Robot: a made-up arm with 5 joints.
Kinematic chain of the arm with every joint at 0, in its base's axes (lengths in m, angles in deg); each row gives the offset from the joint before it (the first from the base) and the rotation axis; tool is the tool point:
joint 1: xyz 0 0 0.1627 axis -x
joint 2: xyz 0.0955 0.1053 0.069 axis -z
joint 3: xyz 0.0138 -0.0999 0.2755 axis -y
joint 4: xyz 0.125 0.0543 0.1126 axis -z
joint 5: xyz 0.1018 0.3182 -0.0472 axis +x
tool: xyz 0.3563 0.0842 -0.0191
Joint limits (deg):
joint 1: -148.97..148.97
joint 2: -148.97..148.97
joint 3: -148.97..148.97
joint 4: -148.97..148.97
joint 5: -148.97..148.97
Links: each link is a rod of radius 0.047 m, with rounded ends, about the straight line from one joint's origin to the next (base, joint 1, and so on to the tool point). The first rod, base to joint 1, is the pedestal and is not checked.
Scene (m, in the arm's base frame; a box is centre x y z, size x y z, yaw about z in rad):
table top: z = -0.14
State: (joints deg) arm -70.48 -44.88 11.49 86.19 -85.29
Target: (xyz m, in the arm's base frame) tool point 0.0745 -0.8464 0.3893
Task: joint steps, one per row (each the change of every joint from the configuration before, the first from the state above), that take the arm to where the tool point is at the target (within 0.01 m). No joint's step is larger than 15 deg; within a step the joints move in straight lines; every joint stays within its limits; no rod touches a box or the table.
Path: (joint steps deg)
1: 4.68 13.20 12.31 0.21 0.38
2: 4.67 13.20 12.32 0.21 0.38
3: 4.68 13.20 12.31 0.22 0.39
4: 4.67 13.20 12.31 0.21 0.38
5: 4.68 13.20 12.31 0.21 0.38

